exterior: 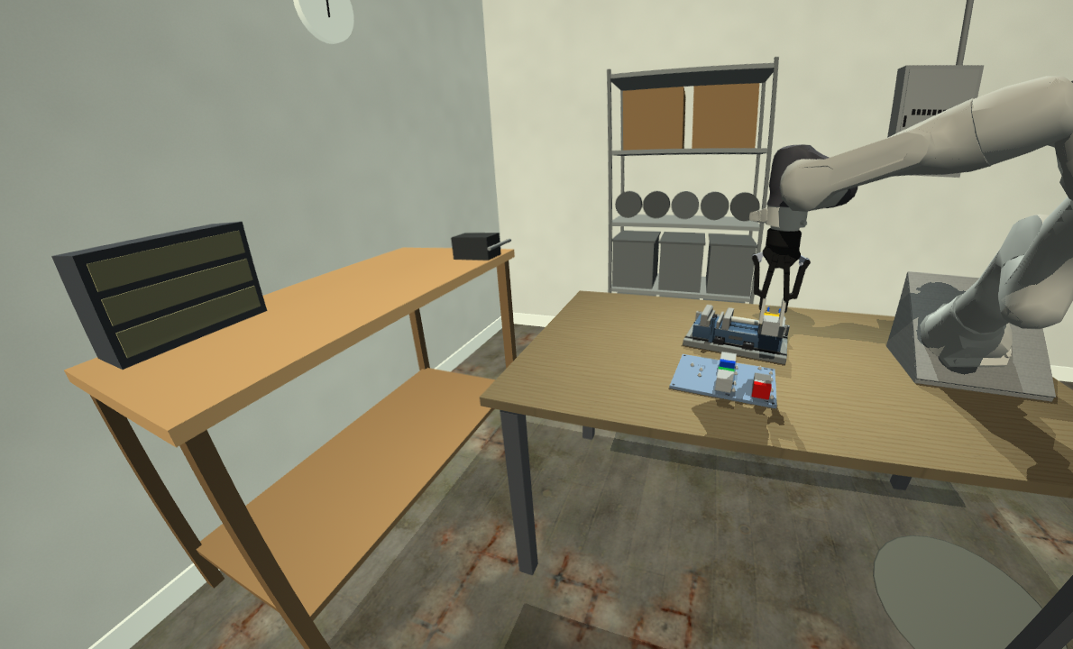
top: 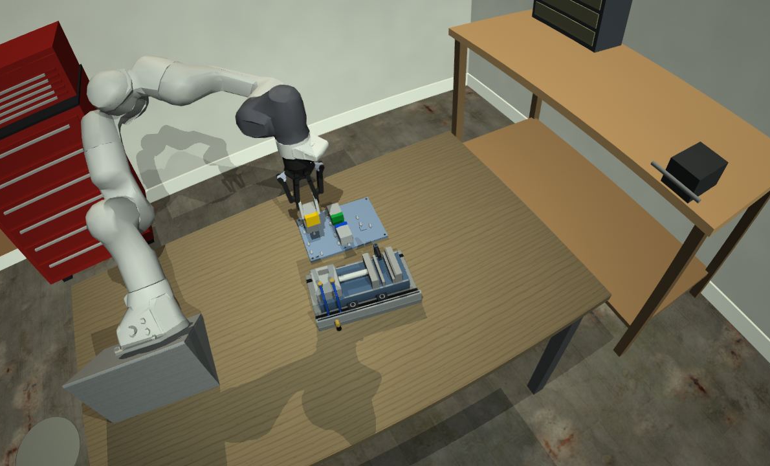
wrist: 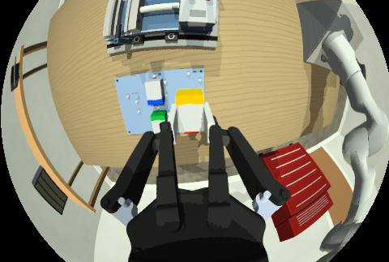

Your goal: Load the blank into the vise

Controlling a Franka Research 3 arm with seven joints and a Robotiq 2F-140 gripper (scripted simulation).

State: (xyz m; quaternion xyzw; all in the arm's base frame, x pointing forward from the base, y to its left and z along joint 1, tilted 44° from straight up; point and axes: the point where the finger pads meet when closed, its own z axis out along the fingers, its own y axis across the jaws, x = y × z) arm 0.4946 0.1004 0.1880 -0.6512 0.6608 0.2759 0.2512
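My gripper is now 140 mm short of the work stop, 170 mm to the left of it and 100 mm above it. Also, from my hand: red-ended blank: 90 mm to the left, 160 mm below; then green-ended blank: 90 mm ahead, 90 mm to the left, 160 mm below; then blue-ended blank: 90 mm ahead, 160 mm below.
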